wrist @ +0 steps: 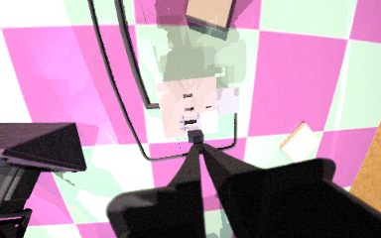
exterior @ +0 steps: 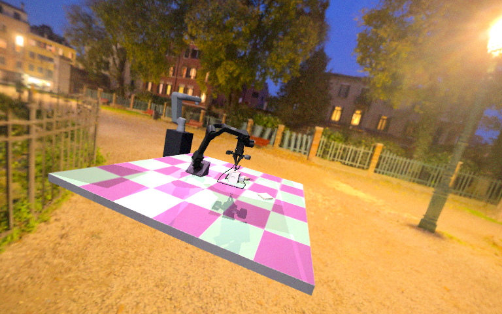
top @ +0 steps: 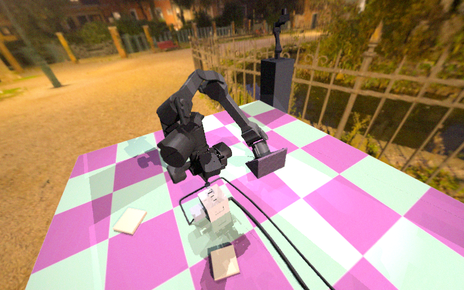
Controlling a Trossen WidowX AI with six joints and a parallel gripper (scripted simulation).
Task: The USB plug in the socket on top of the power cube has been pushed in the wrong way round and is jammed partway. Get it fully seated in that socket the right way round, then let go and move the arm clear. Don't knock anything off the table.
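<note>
My gripper tip is 20 mm above the dark USB plug.
</note>
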